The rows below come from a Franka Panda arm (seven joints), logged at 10 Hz.
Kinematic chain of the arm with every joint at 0, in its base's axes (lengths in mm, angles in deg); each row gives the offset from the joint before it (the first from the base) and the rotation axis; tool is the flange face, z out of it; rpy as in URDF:
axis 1: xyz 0 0 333 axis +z
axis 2: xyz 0 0 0 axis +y
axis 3: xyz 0 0 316 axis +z
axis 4: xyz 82.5 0 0 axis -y
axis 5: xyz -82.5 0 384 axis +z
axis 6: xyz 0 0 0 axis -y
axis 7: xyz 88 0 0 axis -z
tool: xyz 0 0 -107 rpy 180 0 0
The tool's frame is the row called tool.
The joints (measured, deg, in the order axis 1, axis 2, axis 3, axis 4, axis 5, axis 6, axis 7), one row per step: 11.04 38.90 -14.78 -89.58 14.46 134.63 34.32; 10.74 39.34 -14.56 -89.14 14.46 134.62 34.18; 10.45 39.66 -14.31 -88.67 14.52 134.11 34.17; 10.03 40.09 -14.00 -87.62 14.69 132.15 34.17; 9.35 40.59 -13.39 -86.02 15.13 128.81 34.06; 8.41 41.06 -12.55 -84.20 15.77 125.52 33.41
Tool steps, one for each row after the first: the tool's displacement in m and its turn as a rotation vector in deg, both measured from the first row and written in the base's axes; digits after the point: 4 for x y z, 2 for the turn. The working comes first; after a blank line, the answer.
Tool pose at each row, in the base's axes (x y z in m, rotation vector in deg; the steps are taken from these numbers as rounded here): 0.7149 -0.0139 0.2681 -163.10 65.56 -10.66; 0.7163 -0.0149 0.2658 -163.12 65.44 -10.59; 0.7172 -0.0153 0.2643 -163.07 65.50 -9.93; 0.7183 -0.0154 0.2634 -163.11 65.64 -7.71; 0.7192 -0.0144 0.2632 -162.96 65.63 -3.86; 0.7209 -0.0140 0.2652 -162.58 64.83 -0.31

0.0014 -0.0010 -0.0023 0.04 0.03 0.08; 0.0023 -0.0014 -0.0038 0.26 0.40 0.05; 0.0034 -0.0015 -0.0047 0.82 1.74 0.03; 0.0043 -0.0005 -0.0049 2.00 3.96 0.10; 0.0060 -0.0001 -0.0029 3.48 5.84 0.61
